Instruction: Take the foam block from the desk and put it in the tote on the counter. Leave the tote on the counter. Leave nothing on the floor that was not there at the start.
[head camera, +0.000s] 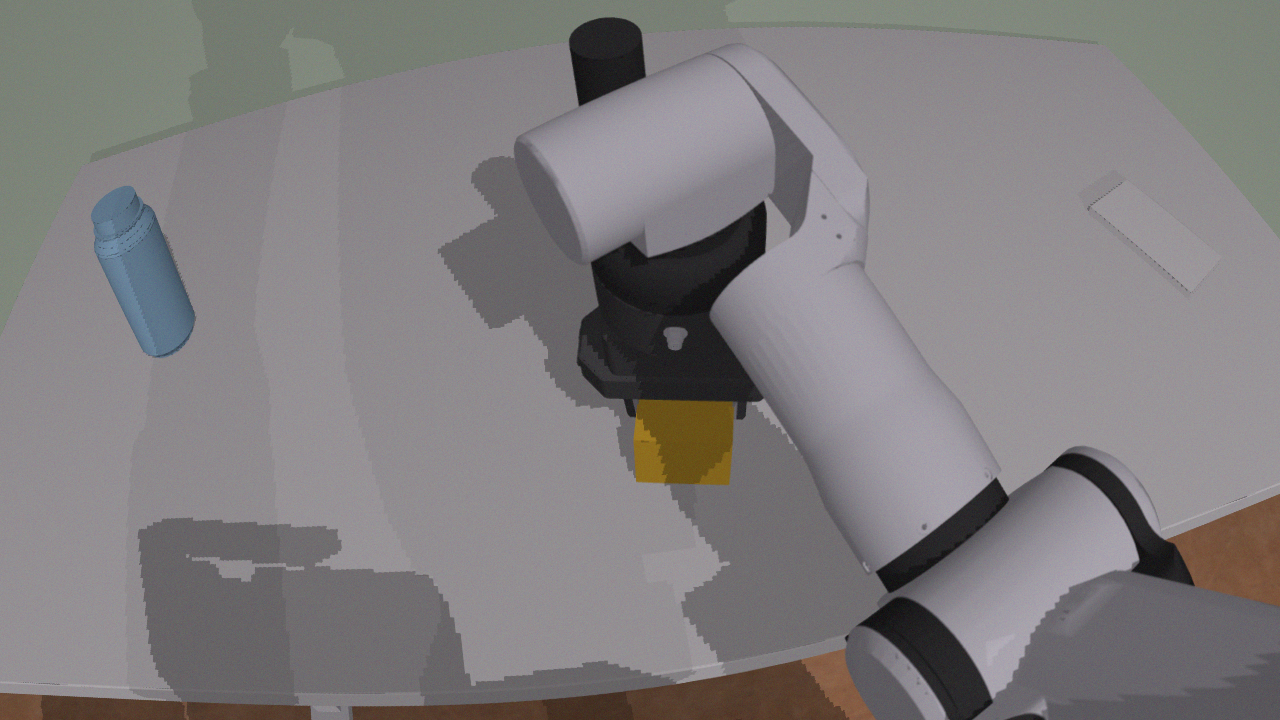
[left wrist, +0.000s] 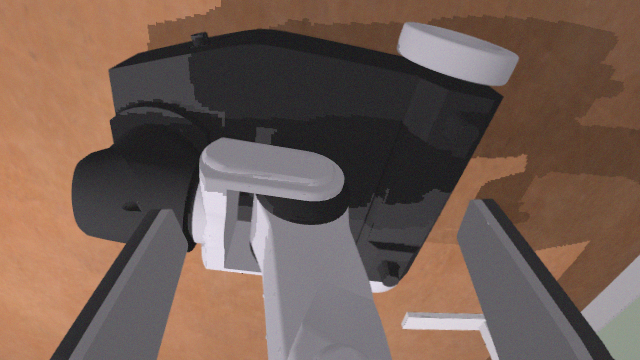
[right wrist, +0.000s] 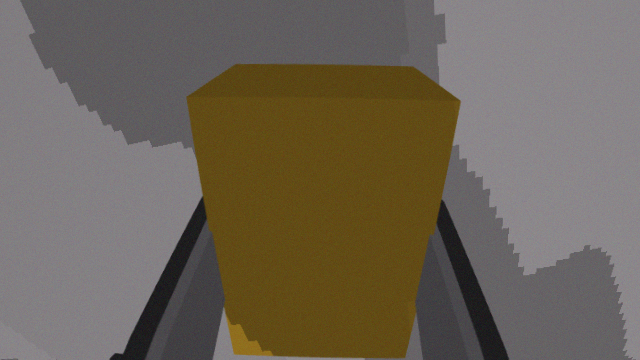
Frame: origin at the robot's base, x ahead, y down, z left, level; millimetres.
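Seen in the pictures: left gripper, fingertip midpoint: (left wrist: 321, 223); right gripper, fingertip midpoint: (head camera: 687, 405) (right wrist: 322, 212).
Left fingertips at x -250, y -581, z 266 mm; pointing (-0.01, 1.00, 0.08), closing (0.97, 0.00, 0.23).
Note:
Pixels of each thing's middle, then the offset from my left fingertips to it. Level surfaces: height alone.
- yellow foam block, body centre: (right wrist: 321, 214) (head camera: 687, 407) dx +634, dy -392, dz -302 mm
- grey desk, its level: dy -370 mm
- blue bottle, body centre: (head camera: 141, 272) dx +773, dy -452, dz +167 mm
- flat white block, body centre: (head camera: 1157, 235) dx +817, dy -375, dz -839 mm
- brown floor, its level: dy +580 mm
The yellow foam block (head camera: 682, 461) (right wrist: 322, 150) is on the grey desk (head camera: 402, 429) (right wrist: 75, 225), near its middle in the head camera view. My right gripper (head camera: 685, 411) (right wrist: 322, 212) reaches down over it, with one finger against each side, and is shut on it. Part of the block is hidden under the gripper body in the head camera view. My left gripper (left wrist: 321, 223) is open, away from the desk, with nothing between its fingers. The tote and the counter do not show in these views.
A blue bottle (head camera: 147, 277) stands at the desk's left side. A flat white block (head camera: 1154, 234) lies at its right side. The left wrist view shows my black base (left wrist: 310, 85), a white wheel (left wrist: 457, 55), the brown floor (left wrist: 45, 60) and a white bar (left wrist: 442, 321).

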